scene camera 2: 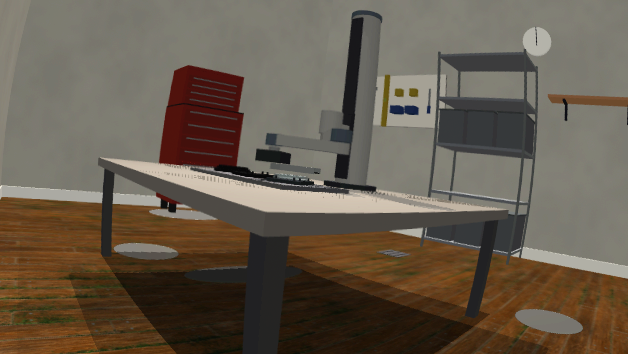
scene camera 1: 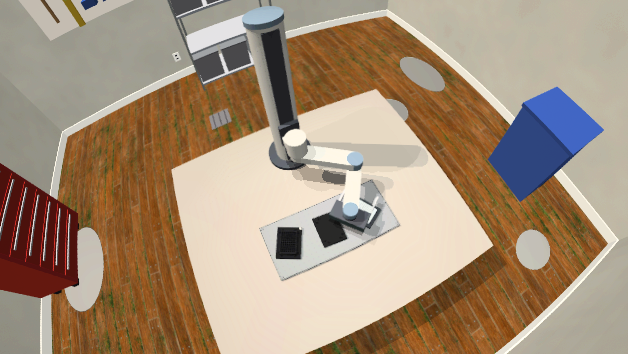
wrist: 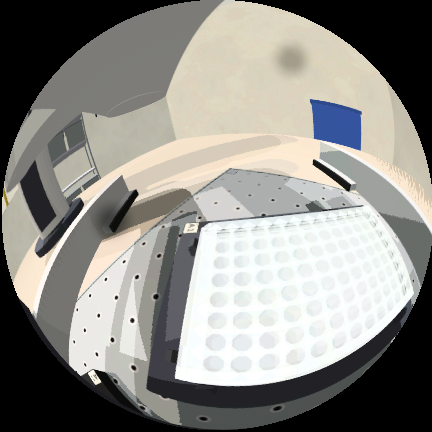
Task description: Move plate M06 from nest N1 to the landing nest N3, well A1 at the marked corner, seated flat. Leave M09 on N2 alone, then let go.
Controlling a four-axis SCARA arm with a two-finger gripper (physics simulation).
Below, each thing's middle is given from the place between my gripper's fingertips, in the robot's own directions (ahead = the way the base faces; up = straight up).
My gripper is now 80 mm short of the white well plate (wrist: pixel 272 298), 40 mm to the left of it and 30 mm above it.
